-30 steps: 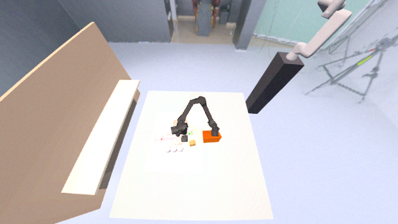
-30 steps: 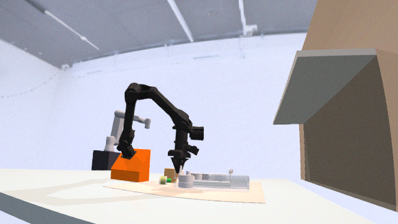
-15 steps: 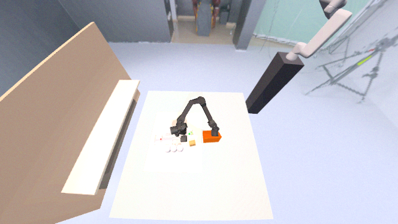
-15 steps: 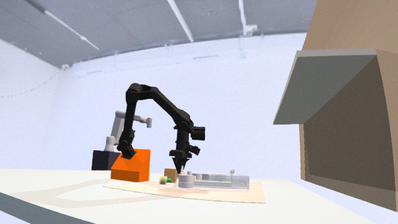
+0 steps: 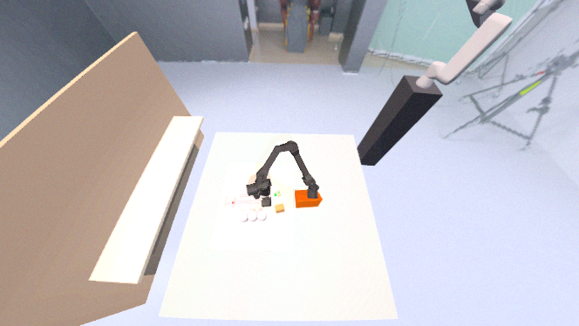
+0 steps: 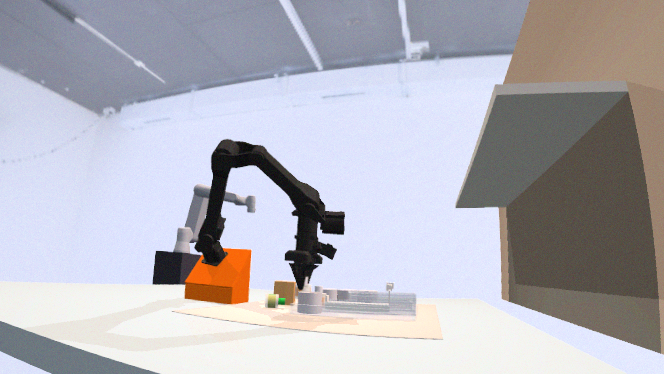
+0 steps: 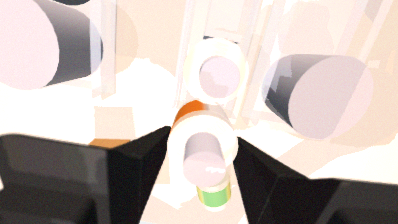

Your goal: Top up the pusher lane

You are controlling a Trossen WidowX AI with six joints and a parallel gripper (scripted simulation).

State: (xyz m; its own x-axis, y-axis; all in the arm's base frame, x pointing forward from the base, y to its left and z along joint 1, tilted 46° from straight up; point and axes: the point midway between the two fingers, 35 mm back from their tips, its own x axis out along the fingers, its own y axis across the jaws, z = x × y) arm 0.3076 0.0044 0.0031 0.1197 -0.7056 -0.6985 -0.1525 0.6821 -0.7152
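The green-lidded jar lies 60 mm behind my gripper tip, 40 mm below it and 30 mm to the right of it. The rest, counted from my gripper tip: clear lane unit 180 mm ahead, 50 mm to the left, 40 mm below; tan block 90 mm behind, 70 mm to the left, 20 mm below; pusher post 150 mm ahead, 50 mm to the left, 10 mm below.
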